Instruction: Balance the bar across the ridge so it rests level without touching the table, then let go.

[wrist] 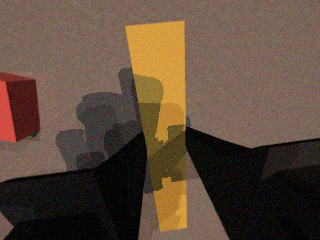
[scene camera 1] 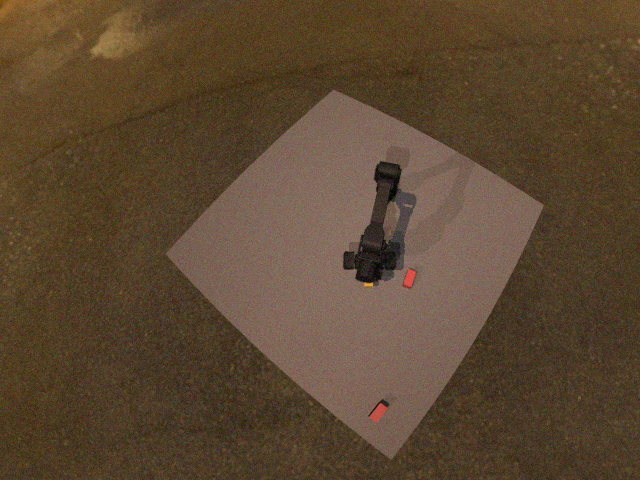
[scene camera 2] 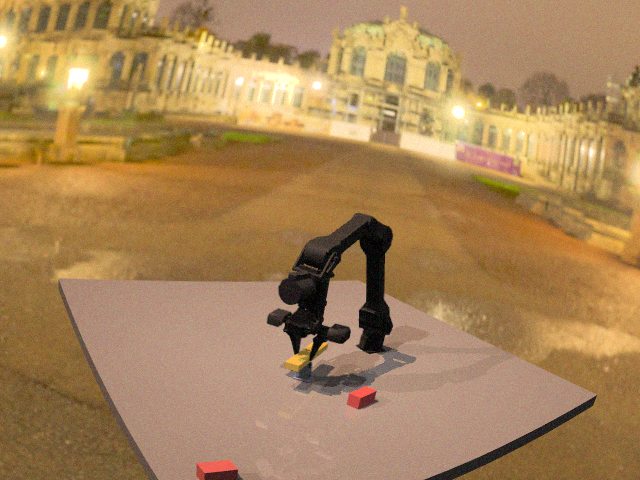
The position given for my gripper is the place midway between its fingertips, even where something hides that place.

My gripper [scene camera 2: 303, 358] holds a yellow bar [wrist: 157, 50].
